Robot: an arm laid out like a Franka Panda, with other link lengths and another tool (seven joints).
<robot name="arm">
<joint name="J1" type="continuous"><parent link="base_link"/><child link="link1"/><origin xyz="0 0 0.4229" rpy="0 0 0"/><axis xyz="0 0 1"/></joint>
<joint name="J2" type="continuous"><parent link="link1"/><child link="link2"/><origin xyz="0 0 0" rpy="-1.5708 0 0"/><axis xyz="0 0 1"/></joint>
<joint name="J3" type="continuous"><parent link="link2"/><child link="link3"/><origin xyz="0 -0.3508 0" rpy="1.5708 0 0"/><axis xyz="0 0 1"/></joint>
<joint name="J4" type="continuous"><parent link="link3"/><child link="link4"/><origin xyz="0.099 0 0" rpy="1.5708 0 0"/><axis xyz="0 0 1"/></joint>
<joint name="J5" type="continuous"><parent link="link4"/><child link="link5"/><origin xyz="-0.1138 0.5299 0" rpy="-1.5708 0 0"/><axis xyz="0 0 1"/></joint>
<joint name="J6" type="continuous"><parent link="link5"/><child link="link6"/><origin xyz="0 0 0" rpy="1.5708 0 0"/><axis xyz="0 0 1"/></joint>
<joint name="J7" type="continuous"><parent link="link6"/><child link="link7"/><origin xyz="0.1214 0 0" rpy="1.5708 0 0"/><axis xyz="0 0 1"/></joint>
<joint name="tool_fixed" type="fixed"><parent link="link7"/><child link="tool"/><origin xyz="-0.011 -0.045 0.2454" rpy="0.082 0 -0.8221"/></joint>
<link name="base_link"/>
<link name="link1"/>
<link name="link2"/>
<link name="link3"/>
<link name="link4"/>
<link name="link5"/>
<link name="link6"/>
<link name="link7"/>
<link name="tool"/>
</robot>
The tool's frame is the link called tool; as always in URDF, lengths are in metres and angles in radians. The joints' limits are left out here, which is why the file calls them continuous.
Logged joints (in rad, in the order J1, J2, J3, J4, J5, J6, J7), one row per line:
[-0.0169, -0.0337, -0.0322, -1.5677, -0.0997, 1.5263, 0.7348]
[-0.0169, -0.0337, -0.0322, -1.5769, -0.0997, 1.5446, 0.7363]
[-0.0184, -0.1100, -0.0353, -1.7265, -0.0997, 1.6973, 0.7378]
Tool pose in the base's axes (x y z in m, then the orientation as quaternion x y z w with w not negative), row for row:
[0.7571, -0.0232, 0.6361, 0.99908, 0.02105, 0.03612, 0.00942]
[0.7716, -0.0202, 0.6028, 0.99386, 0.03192, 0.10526, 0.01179]
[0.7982, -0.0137, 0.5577, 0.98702, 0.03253, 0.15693, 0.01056]
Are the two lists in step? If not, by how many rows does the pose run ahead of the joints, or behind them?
The pose runs 2 rows ahead of the joints: the pose in row i belongs to the joints in row i + 2.
